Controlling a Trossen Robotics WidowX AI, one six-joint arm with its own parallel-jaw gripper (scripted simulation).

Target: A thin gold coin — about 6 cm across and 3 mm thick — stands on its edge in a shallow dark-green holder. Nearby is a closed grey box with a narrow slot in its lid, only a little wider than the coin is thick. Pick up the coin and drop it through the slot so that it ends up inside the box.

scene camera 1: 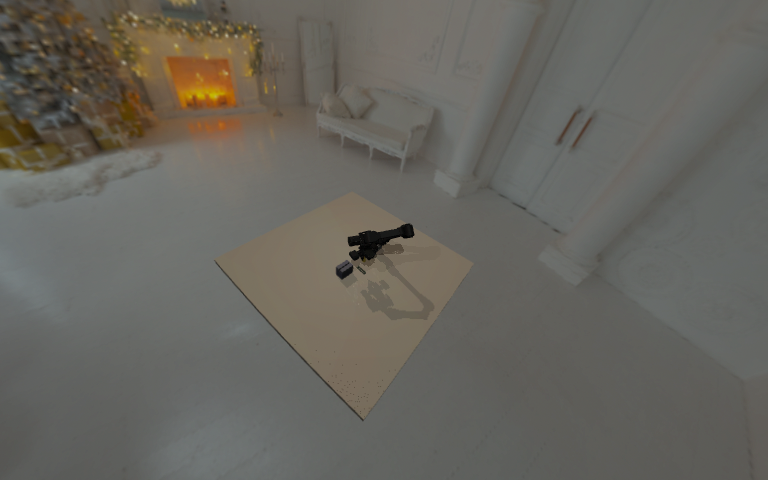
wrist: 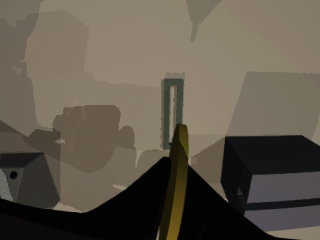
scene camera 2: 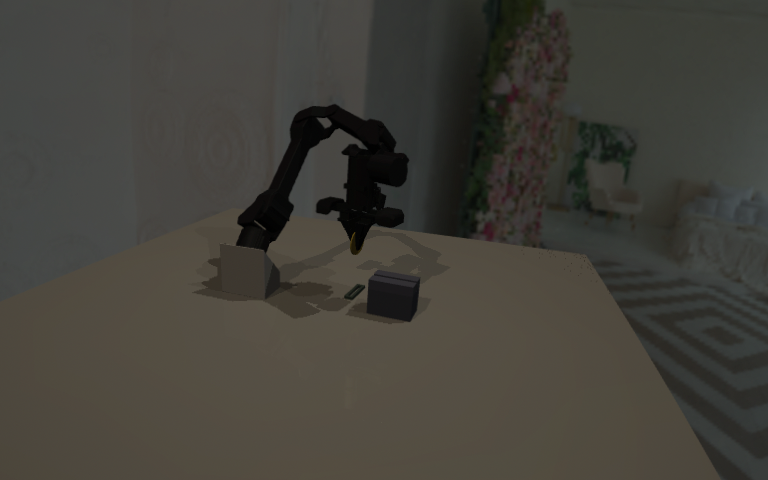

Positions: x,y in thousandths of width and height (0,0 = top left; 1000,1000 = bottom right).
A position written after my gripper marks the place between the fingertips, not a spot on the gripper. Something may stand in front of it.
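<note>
Coin carried by my gripper (scene camera 2: 464,520); the gripper (wrist: 536,690) is visible from the wrist as well.
</note>
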